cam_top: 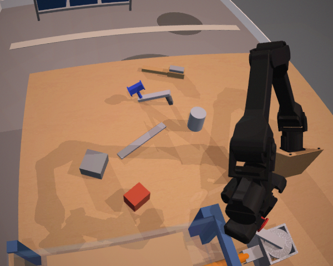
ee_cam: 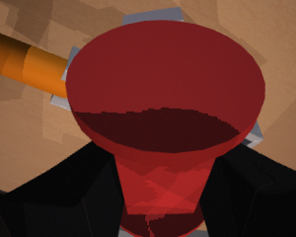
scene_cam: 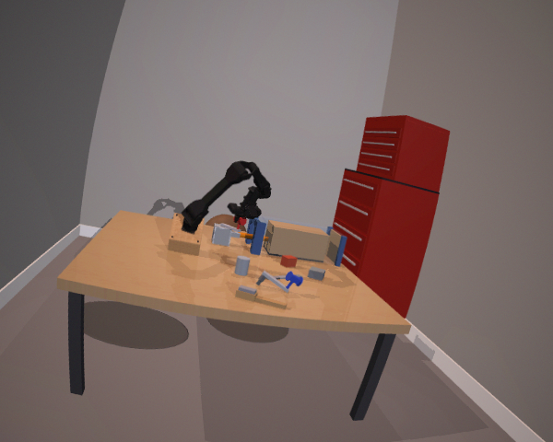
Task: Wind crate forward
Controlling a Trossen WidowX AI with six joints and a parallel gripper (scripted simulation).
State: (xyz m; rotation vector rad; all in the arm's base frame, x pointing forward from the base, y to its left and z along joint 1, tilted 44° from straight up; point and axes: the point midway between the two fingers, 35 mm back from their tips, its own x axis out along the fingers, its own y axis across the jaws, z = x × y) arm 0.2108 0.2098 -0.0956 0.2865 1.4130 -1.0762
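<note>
Now: gripper tip 2 cm past the red-gripped winch handle, 1 cm to the right of it and 3 cm above it. From my gripper tip the other things lie so: blue steel frame: 9 cm ahead, 7 cm to the left, 2 cm below; then red knob: 1 cm ahead, 1 cm to the right; then grey winch: 8 cm behind, 4 cm to the left, 10 cm below.
</note>
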